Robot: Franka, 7 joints.
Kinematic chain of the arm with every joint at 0, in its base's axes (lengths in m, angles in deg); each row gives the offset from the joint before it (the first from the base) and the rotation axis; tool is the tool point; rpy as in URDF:
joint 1: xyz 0 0 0.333 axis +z
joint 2: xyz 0 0 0 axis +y
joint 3: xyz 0 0 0.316 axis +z
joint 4: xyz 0.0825 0 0 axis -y
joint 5: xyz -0.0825 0 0.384 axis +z
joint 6: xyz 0 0 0 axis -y
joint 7: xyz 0.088 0 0 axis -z
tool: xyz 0 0 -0.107 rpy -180 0 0
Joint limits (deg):
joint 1: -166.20..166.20
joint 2: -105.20..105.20
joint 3: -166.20..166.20
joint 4: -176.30..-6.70
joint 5: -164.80..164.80
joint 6: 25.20..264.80
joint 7: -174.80..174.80
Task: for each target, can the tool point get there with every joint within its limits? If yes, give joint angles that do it. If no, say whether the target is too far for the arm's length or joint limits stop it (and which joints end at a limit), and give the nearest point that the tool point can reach.
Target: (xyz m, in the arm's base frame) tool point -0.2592 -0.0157 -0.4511
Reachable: no: joint limits stop it (at a limit: joint 1, joint 2) | nearest point -0.2618 -0.0226 -0.3589 | short by 0.092 m
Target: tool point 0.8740 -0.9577 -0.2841
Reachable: no: too far | nearest point 0.5222 -0.5722 -0.0357 | short by 0.578 m
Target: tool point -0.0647 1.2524 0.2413
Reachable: no: too far | nearest point -0.0441 0.8545 0.2704 | short by 0.400 m
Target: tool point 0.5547 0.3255 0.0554
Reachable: yes | joints -138.47 -87.34 140.90 -35.33 44.48 49.35 115.19
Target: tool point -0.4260 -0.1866 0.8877
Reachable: yes | joints -14.89 -21.28 -101.18 -62.96 35.60 242.71 -123.82
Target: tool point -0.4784 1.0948 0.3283
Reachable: no: too far | nearest point -0.3435 0.7861 0.3296 | short by 0.337 m
